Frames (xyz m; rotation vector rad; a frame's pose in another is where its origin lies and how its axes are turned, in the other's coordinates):
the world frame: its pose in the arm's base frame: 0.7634 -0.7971 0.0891 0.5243 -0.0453 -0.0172
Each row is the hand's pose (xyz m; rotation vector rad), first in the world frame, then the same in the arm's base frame.
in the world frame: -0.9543 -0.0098 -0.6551 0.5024 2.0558 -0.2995
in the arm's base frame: -0.1586 -0.4513 -0.5193 0.8326 2.0801 0.2506
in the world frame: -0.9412 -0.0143 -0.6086 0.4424 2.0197 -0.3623
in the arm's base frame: -0.1478 -0.4788 -0.4809 0.7809 2.0557 0.1769
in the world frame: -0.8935 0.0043 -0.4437 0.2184 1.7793 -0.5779
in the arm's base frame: -0.1079 -0.5465 -0.3271 0.6015 1.8580 -0.1050
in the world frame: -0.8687 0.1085 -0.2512 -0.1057 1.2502 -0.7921
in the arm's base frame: -0.0918 -0.5532 -0.1075 0.3462 1.3787 -0.4575
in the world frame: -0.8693 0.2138 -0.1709 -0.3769 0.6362 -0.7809
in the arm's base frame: -0.0957 -0.5022 0.0146 0.1254 0.7738 -0.6084
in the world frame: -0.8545 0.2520 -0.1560 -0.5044 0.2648 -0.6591
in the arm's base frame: -0.0815 -0.4770 0.0472 0.0149 0.3845 -0.5884
